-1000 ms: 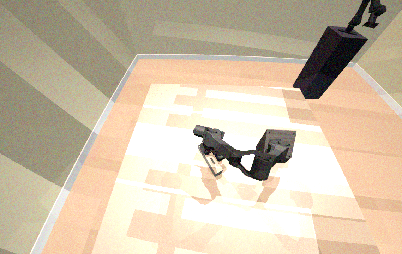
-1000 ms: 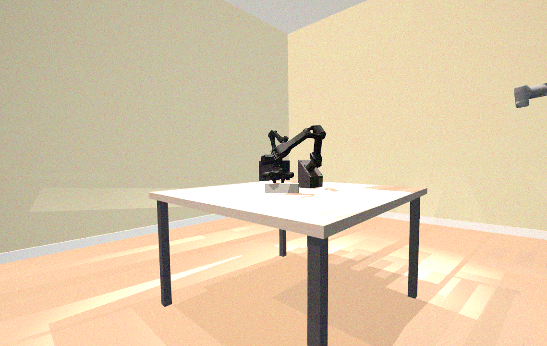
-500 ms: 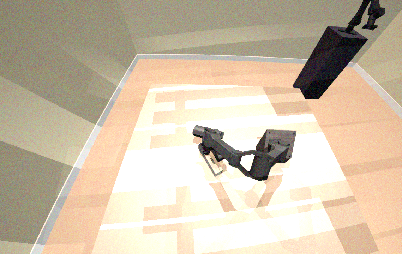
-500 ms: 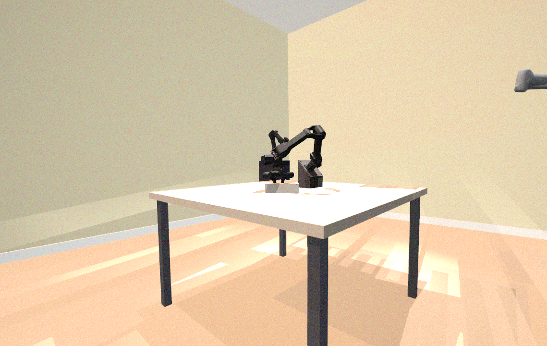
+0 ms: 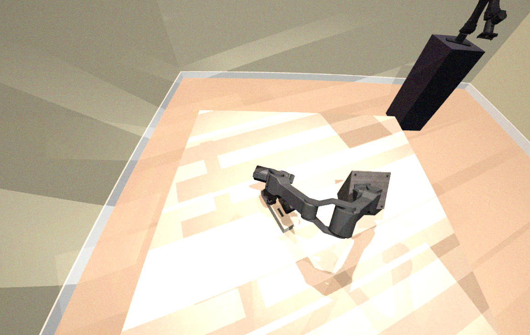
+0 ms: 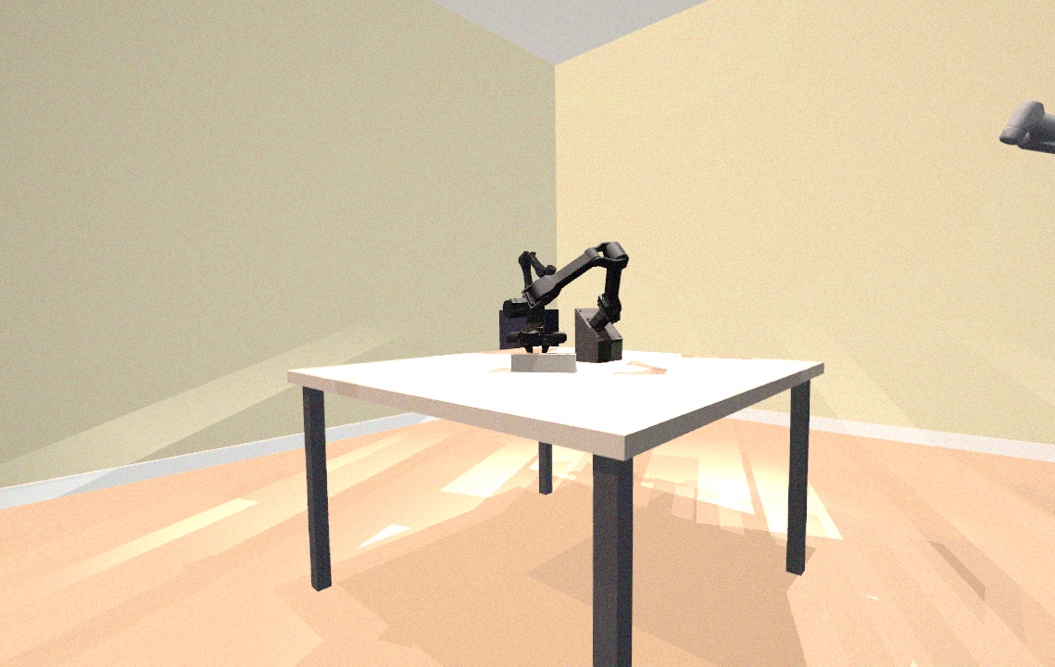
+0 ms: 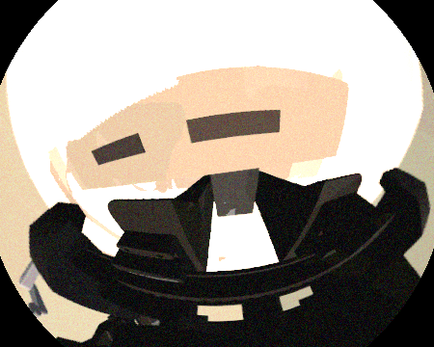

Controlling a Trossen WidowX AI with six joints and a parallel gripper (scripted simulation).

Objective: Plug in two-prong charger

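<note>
The two-prong charger lies 20 mm ahead of my gripper tip, 10 mm to the left of it and 10 mm above it.
</note>
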